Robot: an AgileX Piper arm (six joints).
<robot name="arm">
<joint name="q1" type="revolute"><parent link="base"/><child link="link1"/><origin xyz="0 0 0.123"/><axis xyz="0 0 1"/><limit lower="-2.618" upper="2.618"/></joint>
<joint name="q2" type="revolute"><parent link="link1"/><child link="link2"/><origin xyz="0 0 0"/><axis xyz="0 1 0"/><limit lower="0" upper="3.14"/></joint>
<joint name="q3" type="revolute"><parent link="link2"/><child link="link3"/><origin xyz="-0.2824 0 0.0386"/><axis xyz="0 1 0"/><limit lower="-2.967" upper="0"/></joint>
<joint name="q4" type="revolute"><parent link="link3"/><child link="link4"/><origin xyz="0.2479 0 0.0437"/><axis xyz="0.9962 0 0.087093"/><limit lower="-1.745" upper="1.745"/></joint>
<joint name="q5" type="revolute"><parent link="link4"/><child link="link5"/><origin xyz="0 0 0"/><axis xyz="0 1 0"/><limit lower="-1.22" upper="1.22"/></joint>
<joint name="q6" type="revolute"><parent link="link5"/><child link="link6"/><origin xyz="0.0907 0 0.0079"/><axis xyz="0.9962 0 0.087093"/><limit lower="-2.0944" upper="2.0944"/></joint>
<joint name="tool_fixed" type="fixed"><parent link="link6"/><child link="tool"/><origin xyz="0 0 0" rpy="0 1.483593 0"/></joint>
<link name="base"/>
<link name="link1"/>
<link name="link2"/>
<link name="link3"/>
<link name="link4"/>
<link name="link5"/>
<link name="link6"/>
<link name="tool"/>
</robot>
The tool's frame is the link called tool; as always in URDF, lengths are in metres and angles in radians.
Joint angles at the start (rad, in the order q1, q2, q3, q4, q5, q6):
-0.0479, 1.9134, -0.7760, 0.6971, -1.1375, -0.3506
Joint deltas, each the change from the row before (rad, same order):
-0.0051, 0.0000, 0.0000, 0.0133, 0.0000, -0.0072
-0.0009, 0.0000, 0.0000, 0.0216, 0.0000, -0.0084
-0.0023, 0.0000, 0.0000, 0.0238, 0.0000, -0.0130
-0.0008, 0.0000, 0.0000, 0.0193, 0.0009, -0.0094
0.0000, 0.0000, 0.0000, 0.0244, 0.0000, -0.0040
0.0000, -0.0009, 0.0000, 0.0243, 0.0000, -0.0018
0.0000, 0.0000, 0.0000, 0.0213, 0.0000, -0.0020
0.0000, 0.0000, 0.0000, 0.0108, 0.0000, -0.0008
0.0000, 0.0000, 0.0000, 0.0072, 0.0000, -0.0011
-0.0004, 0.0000, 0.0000, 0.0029, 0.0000, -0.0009
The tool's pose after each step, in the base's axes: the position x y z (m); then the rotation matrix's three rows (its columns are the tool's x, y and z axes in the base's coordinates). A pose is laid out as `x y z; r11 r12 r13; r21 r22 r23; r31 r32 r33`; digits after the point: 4 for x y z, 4 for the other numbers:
0.3450 -0.0723 0.1674; -0.0344 0.6332 0.7732; -0.0072 0.7735 -0.6337; -0.9994 -0.0274 -0.0220
0.3439 -0.0739 0.1668; -0.0393 0.6480 0.7607; -0.0022 0.7612 -0.6485; -0.9992 -0.0272 -0.0284
0.3424 -0.0760 0.1661; -0.0472 0.6647 0.7456; 0.0008 0.7465 -0.6654; -0.9989 -0.0308 -0.0357
0.3414 -0.0774 0.1655; -0.0535 0.6770 0.7340; 0.0048 0.7353 -0.6778; -0.9986 -0.0327 -0.0426
0.3401 -0.0787 0.1648; -0.0553 0.6922 0.7196; 0.0152 0.7212 -0.6926; -0.9984 -0.0274 -0.0504
0.3387 -0.0800 0.1644; -0.0546 0.7072 0.7049; 0.0270 0.7067 -0.7070; -0.9981 -0.0195 -0.0577
0.3375 -0.0811 0.1637; -0.0548 0.7200 0.6918; 0.0372 0.6938 -0.7192; -0.9978 -0.0137 -0.0648
0.3369 -0.0817 0.1634; -0.0547 0.7265 0.6850; 0.0425 0.6871 -0.7253; -0.9976 -0.0105 -0.0685
0.3365 -0.0821 0.1632; -0.0550 0.7307 0.6805; 0.0457 0.6827 -0.7293; -0.9974 -0.0090 -0.0710
0.3363 -0.0823 0.1631; -0.0555 0.7326 0.6784; 0.0467 0.6806 -0.7312; -0.9974 -0.0089 -0.0720

